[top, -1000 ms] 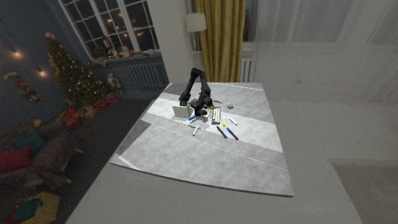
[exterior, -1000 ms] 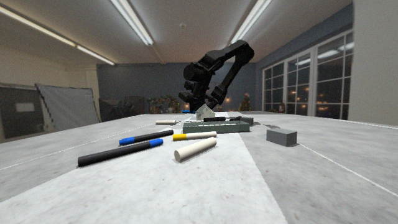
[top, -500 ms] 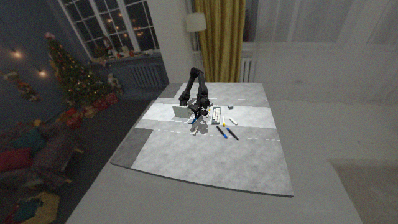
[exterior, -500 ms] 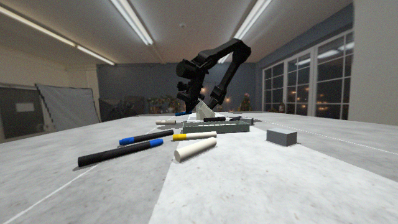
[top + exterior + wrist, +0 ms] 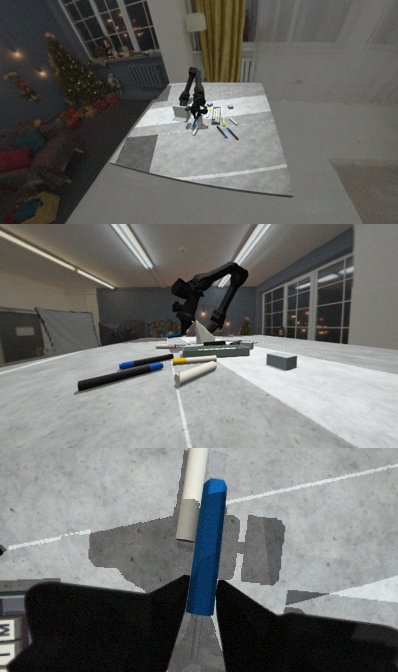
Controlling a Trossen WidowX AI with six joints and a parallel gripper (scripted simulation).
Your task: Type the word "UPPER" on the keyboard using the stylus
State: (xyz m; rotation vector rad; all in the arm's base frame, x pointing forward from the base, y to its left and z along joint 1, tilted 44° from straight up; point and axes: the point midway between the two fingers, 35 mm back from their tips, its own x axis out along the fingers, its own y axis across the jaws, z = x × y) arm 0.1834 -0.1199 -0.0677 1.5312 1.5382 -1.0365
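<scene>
Now: the thin metal tip 4 cm to the left of my gripper tip and 1 cm above it. From my gripper tip the other things lie so: grey block (27 cm ahead, 28 cm to the left, 5 cm below); blue stylus (1 cm to the left).
</scene>
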